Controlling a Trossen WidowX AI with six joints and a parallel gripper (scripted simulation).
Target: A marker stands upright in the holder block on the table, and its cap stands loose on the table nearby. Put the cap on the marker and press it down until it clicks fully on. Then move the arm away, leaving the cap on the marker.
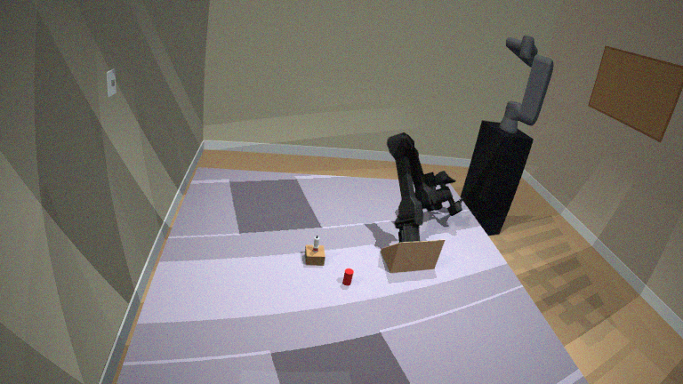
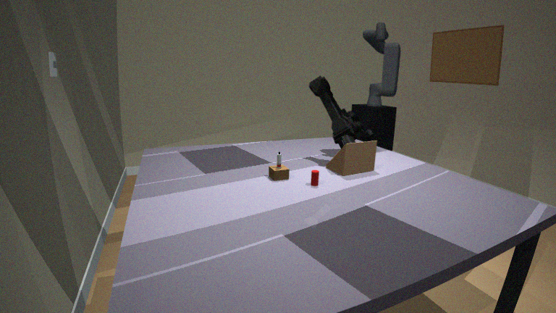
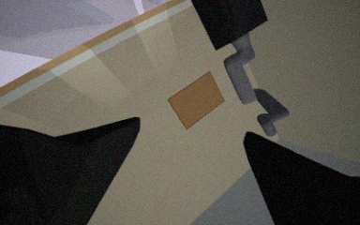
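Now: gripper tip 580 mm short of the red cap, 350 mm to the right of it and 110 mm above it. From my gripper tip the other things lie so: brown holder block (660 mm ahead, 230 mm to the left, 120 mm below).
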